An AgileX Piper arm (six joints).
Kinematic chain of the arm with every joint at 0, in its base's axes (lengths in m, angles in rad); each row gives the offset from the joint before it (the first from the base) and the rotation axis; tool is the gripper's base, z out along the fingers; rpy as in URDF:
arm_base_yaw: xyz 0 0 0.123 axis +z
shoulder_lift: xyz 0 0 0 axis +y
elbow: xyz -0.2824 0 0.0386 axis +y
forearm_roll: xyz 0.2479 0 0.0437 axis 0.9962 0 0.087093
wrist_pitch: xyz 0 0 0 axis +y
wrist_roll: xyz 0.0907 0 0.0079 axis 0.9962 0 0.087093
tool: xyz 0 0 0 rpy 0 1.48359 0
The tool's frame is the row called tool.
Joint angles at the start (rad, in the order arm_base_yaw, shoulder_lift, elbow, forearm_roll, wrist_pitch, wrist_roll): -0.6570 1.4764 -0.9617 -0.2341 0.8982 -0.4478
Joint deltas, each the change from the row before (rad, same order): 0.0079 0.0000 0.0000 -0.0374 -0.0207 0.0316; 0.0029 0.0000 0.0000 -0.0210 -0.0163 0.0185; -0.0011 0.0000 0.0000 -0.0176 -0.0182 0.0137; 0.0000 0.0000 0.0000 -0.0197 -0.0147 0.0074; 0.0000 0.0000 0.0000 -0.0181 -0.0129 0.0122; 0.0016 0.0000 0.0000 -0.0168 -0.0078 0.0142; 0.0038 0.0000 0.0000 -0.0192 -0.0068 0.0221; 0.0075 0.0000 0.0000 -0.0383 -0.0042 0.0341; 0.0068 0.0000 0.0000 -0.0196 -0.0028 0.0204; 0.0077 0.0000 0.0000 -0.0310 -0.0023 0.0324; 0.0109 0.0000 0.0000 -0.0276 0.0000 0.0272; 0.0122 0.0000 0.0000 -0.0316 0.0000 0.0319
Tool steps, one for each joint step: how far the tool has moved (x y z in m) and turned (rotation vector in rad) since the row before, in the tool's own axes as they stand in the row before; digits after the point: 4 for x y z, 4 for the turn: -0.0019 -0.0015 -0.0004 0.0341 -0.0091 0.0005; -0.0013 -0.0013 -0.0002 0.0208 -0.0096 0.0022; -0.0009 -0.0020 0.0000 0.0193 -0.0114 0.0031; -0.0008 -0.0017 0.0000 0.0190 -0.0082 -0.0058; -0.0007 -0.0016 0.0000 0.0170 -0.0072 -0.0001; -0.0006 -0.0009 -0.0001 0.0139 -0.0037 0.0012; -0.0008 -0.0006 -0.0003 0.0147 -0.0034 0.0054; -0.0009 -0.0009 -0.0005 0.0262 0.0012 0.0007; -0.0011 0.0001 -0.0005 0.0131 -0.0018 0.0007; -0.0010 -0.0004 -0.0006 0.0207 -0.0001 0.0039; -0.0015 0.0006 -0.0009 0.0173 -0.0008 -0.0016; -0.0017 0.0006 -0.0011 0.0200 -0.0016 -0.0007
